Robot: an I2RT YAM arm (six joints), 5 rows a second.
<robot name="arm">
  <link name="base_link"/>
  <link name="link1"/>
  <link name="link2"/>
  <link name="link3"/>
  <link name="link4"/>
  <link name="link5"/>
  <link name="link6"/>
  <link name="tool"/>
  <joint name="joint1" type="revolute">
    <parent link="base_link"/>
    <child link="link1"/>
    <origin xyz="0 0 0.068"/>
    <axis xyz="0 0 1"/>
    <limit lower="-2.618" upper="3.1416"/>
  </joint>
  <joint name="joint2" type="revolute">
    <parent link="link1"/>
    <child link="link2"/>
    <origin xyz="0.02 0.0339 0.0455" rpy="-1.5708 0 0"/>
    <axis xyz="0 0 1"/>
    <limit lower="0" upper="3.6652"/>
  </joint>
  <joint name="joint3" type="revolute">
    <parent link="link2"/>
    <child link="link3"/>
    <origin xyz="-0.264 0 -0.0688" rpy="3.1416 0 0"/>
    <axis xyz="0 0 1"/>
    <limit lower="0" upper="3.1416"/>
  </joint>
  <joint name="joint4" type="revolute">
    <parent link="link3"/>
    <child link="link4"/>
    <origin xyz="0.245 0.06 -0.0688"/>
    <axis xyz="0 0 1"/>
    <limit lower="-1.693" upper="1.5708"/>
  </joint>
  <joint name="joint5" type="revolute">
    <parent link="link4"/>
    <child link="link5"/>
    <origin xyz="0.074 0.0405 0.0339" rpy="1.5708 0 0"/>
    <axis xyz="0 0 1"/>
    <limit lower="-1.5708" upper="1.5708"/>
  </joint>
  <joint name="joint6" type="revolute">
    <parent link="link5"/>
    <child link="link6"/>
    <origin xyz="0.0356 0 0.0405" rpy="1.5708 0 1.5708"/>
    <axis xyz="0 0 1"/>
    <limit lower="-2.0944" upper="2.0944"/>
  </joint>
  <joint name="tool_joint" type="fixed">
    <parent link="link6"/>
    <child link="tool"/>
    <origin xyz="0 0 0" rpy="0 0 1.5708"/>
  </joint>
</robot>
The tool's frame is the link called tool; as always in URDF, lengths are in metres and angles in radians.
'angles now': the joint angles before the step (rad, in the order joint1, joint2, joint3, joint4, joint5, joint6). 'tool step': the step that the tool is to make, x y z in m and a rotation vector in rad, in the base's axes. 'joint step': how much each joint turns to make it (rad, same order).
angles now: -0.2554 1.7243 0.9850 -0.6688 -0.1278 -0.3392
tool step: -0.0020 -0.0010 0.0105 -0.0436 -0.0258 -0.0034
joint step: -0.0007 -0.0383 0.0001 -0.0028 0.0356 -0.0038
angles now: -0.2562 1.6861 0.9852 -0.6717 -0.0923 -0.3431
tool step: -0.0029 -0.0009 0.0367 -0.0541 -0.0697 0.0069
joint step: -0.0016 -0.0937 0.0480 -0.0618 0.0316 -0.0165
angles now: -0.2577 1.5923 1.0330 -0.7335 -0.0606 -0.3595
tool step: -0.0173 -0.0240 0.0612 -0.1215 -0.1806 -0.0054
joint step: -0.0937 -0.1589 0.0660 -0.0209 0.0247 -0.1045
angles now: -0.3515 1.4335 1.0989 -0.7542 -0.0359 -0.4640
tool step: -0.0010 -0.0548 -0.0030 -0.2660 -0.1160 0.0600
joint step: -0.1648 0.0182 -0.0481 0.2802 0.0364 -0.2926
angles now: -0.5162 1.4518 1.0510 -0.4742 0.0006 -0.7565
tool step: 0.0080 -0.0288 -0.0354 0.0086 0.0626 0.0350
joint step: -0.0688 0.1319 -0.0033 0.0753 -0.0441 -0.0973
